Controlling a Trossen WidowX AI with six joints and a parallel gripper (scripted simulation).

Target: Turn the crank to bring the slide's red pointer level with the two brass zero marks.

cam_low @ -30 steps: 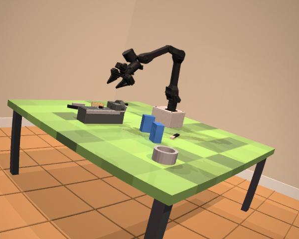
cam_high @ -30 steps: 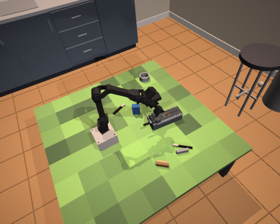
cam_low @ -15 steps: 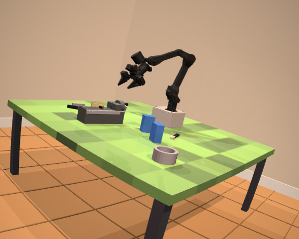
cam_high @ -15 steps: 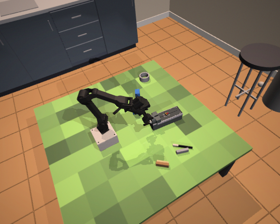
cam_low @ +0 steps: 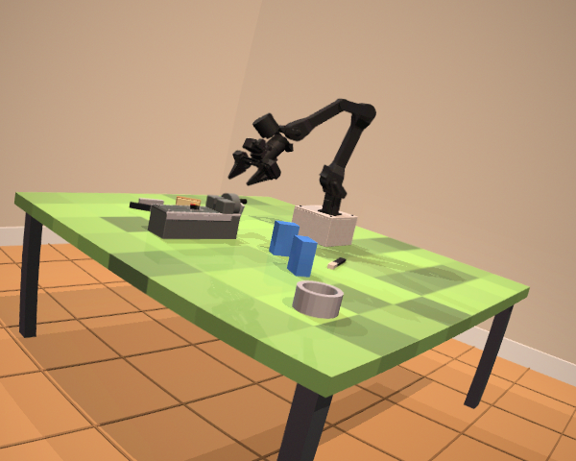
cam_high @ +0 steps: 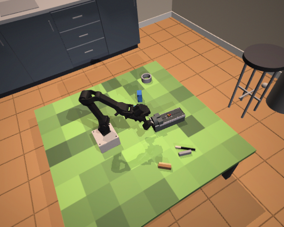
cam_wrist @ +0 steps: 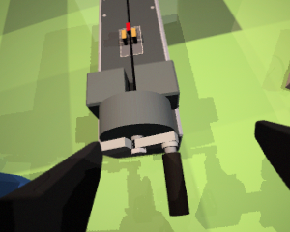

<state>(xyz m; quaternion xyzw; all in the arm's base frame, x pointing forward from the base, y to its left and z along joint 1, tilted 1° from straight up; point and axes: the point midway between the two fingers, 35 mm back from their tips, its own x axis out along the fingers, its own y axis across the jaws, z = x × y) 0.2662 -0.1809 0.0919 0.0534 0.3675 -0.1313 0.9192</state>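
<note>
My gripper tip is now 6 cm above the crank handle, 2 cm past it and 1 cm to the right of it. The rest, counted from my gripper tip: grey bar 30 cm to the right, 14 cm below, 5 cm ahead; then wooden block 27 cm to the right, 14 cm below, 12 cm behind; then red pointer 18 cm ahead, 8 cm below, 2 cm to the right.
</note>
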